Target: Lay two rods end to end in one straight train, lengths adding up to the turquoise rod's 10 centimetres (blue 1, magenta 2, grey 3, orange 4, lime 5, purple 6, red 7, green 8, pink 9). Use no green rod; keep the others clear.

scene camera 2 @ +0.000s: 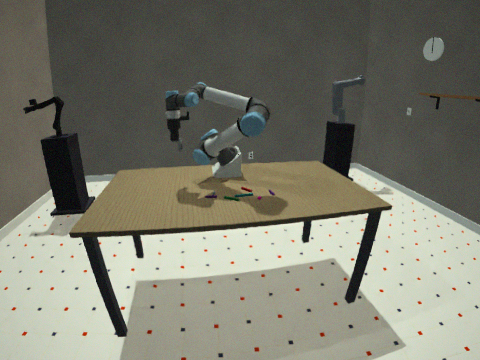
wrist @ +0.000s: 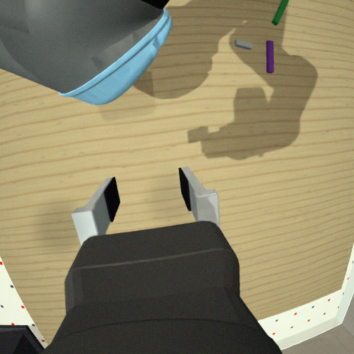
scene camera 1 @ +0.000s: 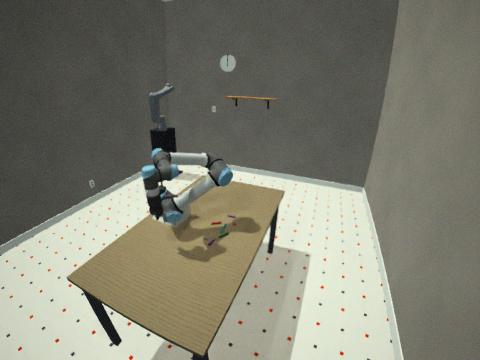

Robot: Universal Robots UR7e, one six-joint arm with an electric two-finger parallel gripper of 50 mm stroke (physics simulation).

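Places are measured from the arm's base along level axes (x down, y ahead, z right), in metres.
Pixels of known places: gripper, fingertip midpoint: [scene camera 2: 180, 150] [scene camera 1: 161, 220]; arm's base, link origin: [scene camera 2: 229, 158].
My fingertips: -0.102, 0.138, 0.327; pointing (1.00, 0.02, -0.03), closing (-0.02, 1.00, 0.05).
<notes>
For each thing: its top centre in the pictures, then the offset to it from my fingertips, as dx, dy, dz. Level surfaces: height alone.
- turquoise rod, top centre: [scene camera 2: 243, 194] [scene camera 1: 223, 227] +0.195, +0.268, -0.317
- red rod, top centre: [scene camera 2: 246, 188] [scene camera 1: 216, 222] +0.195, +0.195, -0.352
- green rod, top centre: [scene camera 2: 231, 197] [scene camera 1: 223, 234] +0.195, +0.298, -0.243
- short grey rod, top centre: [scene camera 2: 214, 191] [scene camera 1: 205, 237] +0.195, +0.199, -0.168
- small magenta rod, top centre: [scene camera 2: 259, 197] [scene camera 1: 234, 223] +0.195, +0.322, -0.387
- wooden table, surface height: dx +0.205
My gripper [wrist: 148, 185] [scene camera 2: 180, 145] is open and empty, high above the table's left part in the scene camera 2 view. The turquoise rod [scene camera 1: 223, 228] [scene camera 2: 244, 195] lies mid-table, with the red rod [scene camera 1: 216, 223] [scene camera 2: 246, 189] behind it in the scene camera 2 view. The green rod [scene camera 1: 223, 235] [scene camera 2: 231, 198] [wrist: 280, 11] lies near its left end there. A purple rod [scene camera 1: 211, 242] [scene camera 2: 211, 196] [wrist: 270, 56] lies close to the short grey rod [scene camera 1: 205, 239] [scene camera 2: 214, 193] [wrist: 243, 45]. A small magenta rod [scene camera 1: 234, 224] [scene camera 2: 259, 198] and another purple rod [scene camera 1: 231, 216] [scene camera 2: 271, 192] lie farther right in that view.
The wooden table [scene camera 1: 165, 280] [scene camera 2: 140, 215] bears the arm's white base [scene camera 2: 227, 167]. The arm's shadow falls across the table and some rods. A blue-capped arm joint [wrist: 120, 75] fills the upper left of the wrist view. Black pedestals [scene camera 2: 65, 172] [scene camera 2: 338, 150] with other arms stand beyond the table.
</notes>
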